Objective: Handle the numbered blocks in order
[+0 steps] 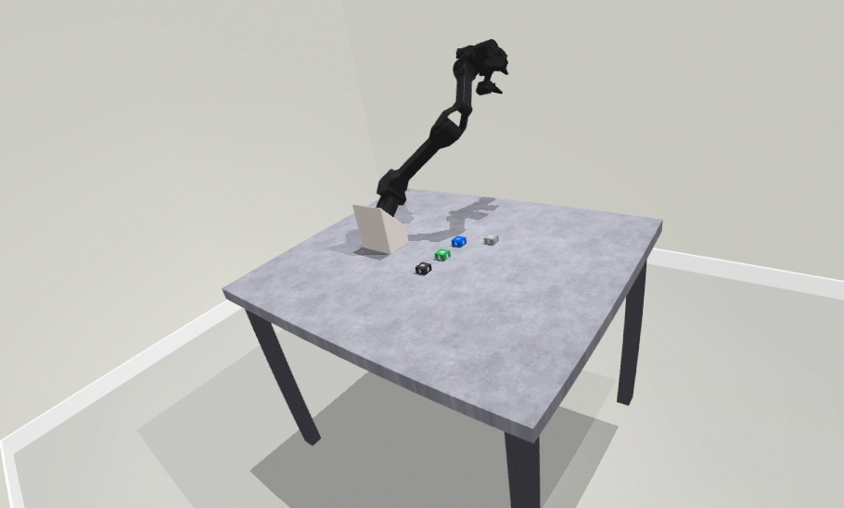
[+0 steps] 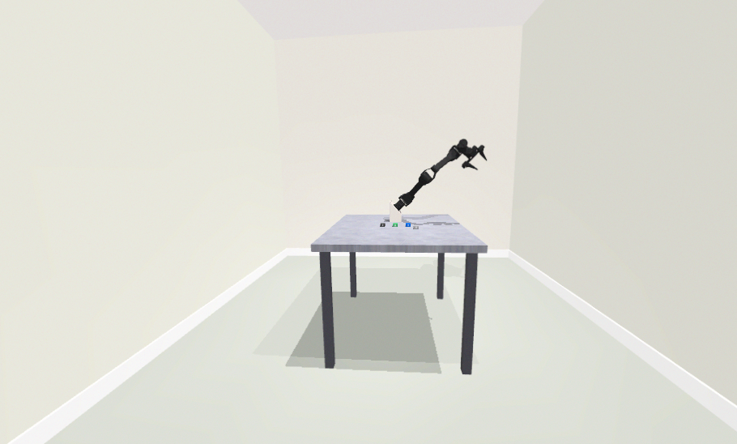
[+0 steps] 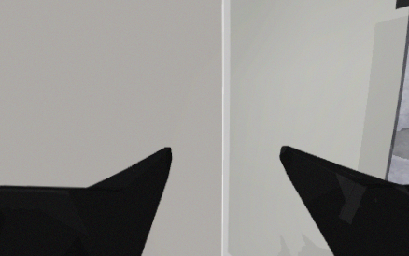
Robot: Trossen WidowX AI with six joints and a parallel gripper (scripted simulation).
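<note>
My gripper tip is now 19 cm short of the grey block, 44 cm to the left of it and 39 cm above it. Also, from my gripper tip: black block (12 cm ahead, 66 cm to the right, 39 cm below); then green block (12 cm ahead, 58 cm to the right, 39 cm below); then blue block (11 cm ahead, 49 cm to the right, 39 cm below).
</note>
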